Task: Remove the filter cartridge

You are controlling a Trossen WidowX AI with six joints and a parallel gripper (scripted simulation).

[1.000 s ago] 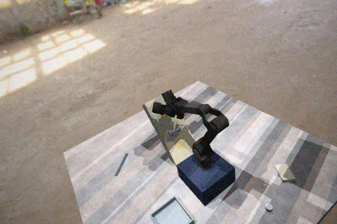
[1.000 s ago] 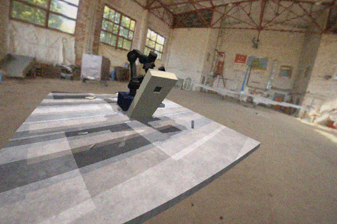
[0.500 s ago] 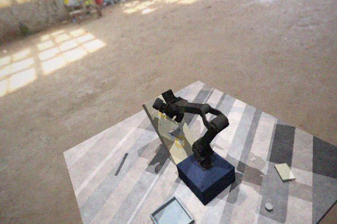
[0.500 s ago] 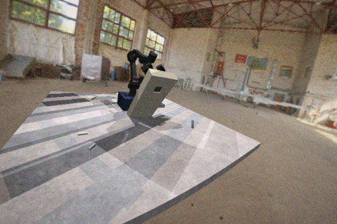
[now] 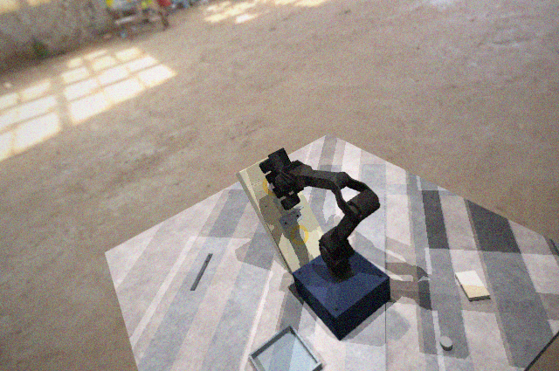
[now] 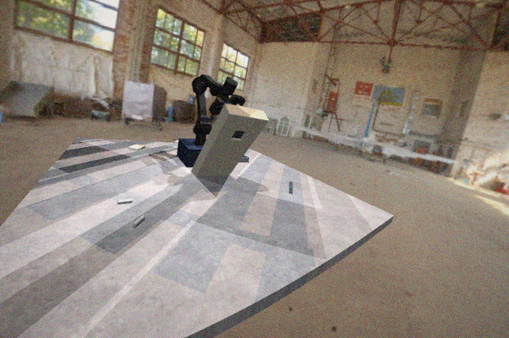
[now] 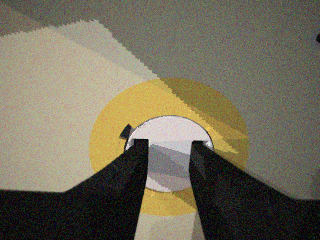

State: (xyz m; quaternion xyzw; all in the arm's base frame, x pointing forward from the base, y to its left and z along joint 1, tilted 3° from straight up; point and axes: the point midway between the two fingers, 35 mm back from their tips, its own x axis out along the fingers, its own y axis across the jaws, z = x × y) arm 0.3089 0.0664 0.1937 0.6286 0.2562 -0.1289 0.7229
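Right now my gripper tip is 1 cm short of the round white filter cartridge and 1 cm above it. Also, from my gripper tip: grey-blue tray 46 cm behind, 26 cm below, 20 cm to the left; cream service panel 8 cm below, 4 cm behind, 1 cm to the right.
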